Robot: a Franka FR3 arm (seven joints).
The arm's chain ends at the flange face. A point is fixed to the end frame.
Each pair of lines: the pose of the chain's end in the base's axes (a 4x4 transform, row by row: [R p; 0 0 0 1], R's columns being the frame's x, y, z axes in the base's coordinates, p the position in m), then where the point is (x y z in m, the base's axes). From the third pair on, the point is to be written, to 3 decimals.
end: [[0.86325 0.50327 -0.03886 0.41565], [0.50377 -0.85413 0.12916 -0.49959], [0.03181 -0.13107 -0.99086 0.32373], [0 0 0 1]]
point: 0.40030 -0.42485 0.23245
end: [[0.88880 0.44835 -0.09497 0.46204], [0.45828 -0.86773 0.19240 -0.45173], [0.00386 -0.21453 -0.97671 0.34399], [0 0 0 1]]
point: 0.44486 -0.37079 0.25850
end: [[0.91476 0.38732 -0.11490 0.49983], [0.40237 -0.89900 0.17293 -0.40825], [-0.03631 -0.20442 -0.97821 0.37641], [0 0 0 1]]
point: 0.485 -0.329 0.289
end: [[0.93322 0.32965 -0.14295 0.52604], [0.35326 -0.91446 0.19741 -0.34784], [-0.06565 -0.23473 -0.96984 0.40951], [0 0 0 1]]
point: 0.512 -0.266 0.324
